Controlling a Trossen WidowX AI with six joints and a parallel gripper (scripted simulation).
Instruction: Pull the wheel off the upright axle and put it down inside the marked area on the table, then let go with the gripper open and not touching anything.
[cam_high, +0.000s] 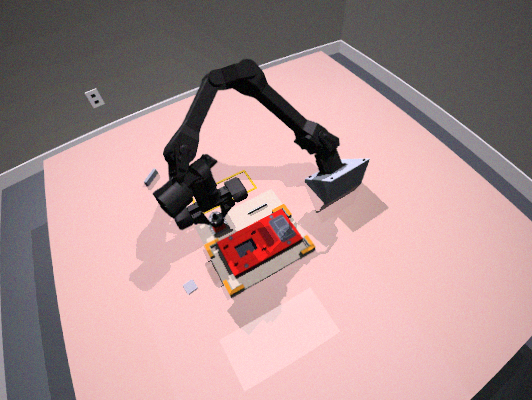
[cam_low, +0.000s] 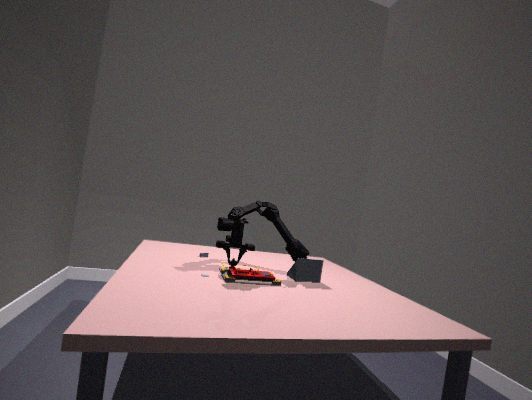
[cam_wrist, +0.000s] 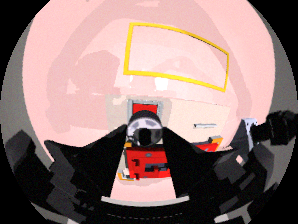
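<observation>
Right now the black wheel is right at my gripper tip. Also, from my gripper tip: dark bar (290 mm to the right, 80 mm ahead, 30 mm below); then dark axle (right at my gripper tip); then grey plate (150 mm ahead, 100 mm to the left, 40 mm below).
</observation>
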